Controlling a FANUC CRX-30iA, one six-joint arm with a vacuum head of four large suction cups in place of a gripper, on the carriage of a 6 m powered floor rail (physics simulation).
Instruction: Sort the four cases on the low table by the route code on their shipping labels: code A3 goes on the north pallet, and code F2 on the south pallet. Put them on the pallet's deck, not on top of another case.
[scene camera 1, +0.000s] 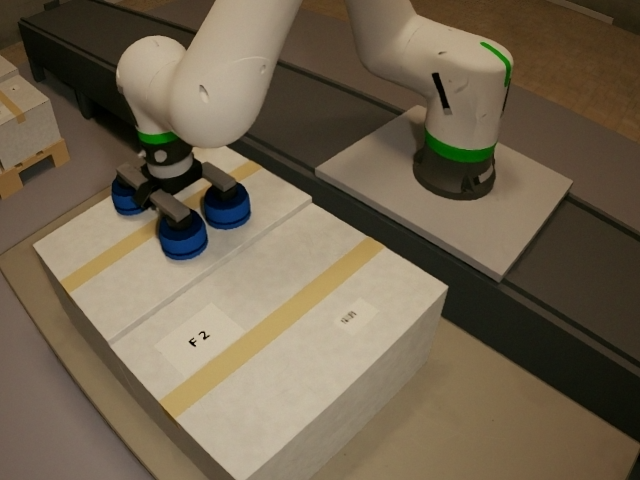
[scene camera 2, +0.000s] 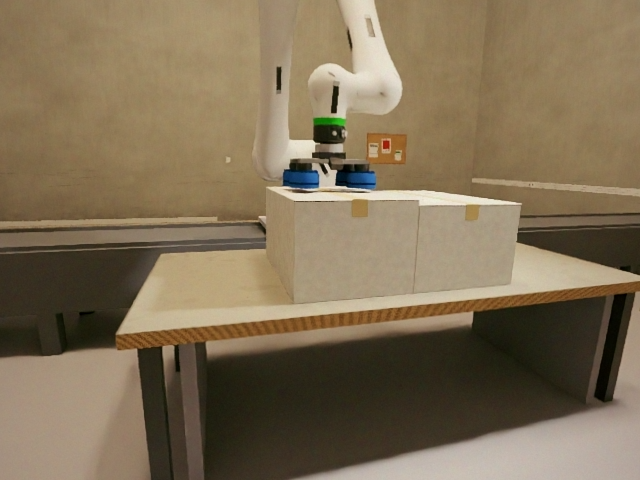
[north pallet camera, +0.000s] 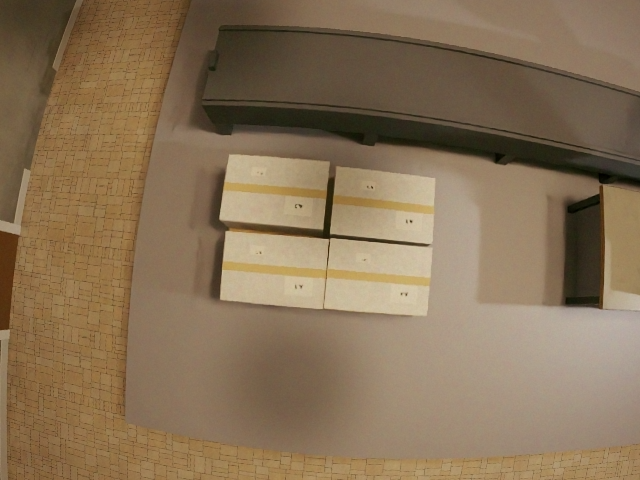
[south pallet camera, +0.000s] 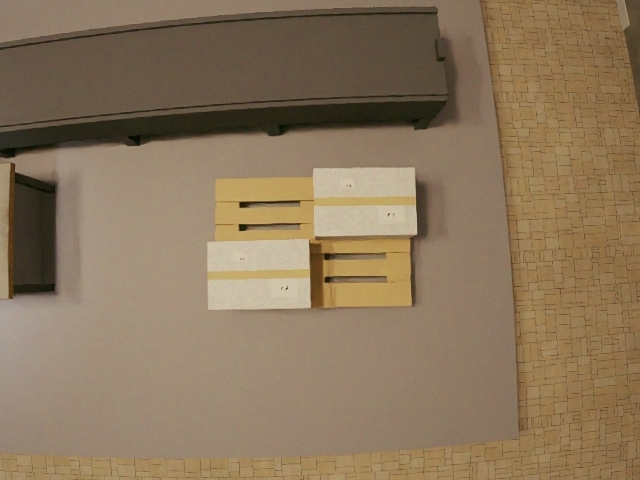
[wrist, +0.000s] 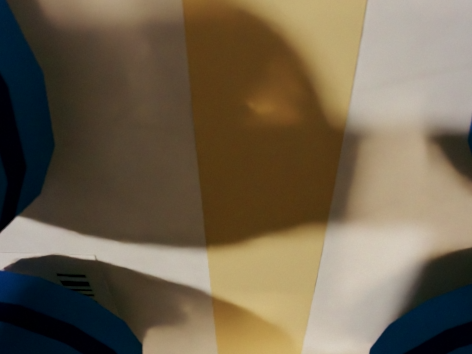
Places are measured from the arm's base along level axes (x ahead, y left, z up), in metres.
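Pixels of known places: hand at its tool point: (scene camera 2: 327, 186) (wrist: 255, 255); arm's base at its link origin: (scene camera 1: 453, 173).
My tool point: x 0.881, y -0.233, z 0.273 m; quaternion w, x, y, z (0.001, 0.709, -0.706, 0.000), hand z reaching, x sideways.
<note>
Ahead of a thing's pixels: the offset from my tool point to its middle. Level surfaces: height alone.
Two white taped cases stand side by side on the low table {dz -0.313 m} (scene camera 1: 516, 392) (scene camera 2: 217, 284). The nearer case {dy +0.377, dx +0.043, dz -0.173 m} (scene camera 1: 289, 382) (scene camera 2: 465, 253) in scene camera 1 is labelled F2. The other case {dy -0.004, dx +0.042, dz -0.164 m} (scene camera 1: 118, 299) (scene camera 2: 356, 248) (wrist: 125, 190) is under my gripper (scene camera 1: 178, 206) (scene camera 2: 329, 180); its route code is hidden, and part of its barcode label shows in the wrist view. The cups are very close above its top, and I see no case lifted; contact is hard to judge. The south pallet (south pallet camera: 263, 188) bears two cases (south pallet camera: 361, 222) (south pallet camera: 248, 294) placed diagonally.
On the north pallet stand four cases (north pallet camera: 273, 206) (north pallet camera: 382, 227) (north pallet camera: 273, 289) (north pallet camera: 377, 304), in two rows, covering nearly all its deck. Bare deck shows at the south pallet's upper left and lower right. The floor rail (scene camera 1: 330, 113) (north pallet camera: 387, 77) (south pallet camera: 232, 67) runs behind the table and pallets.
</note>
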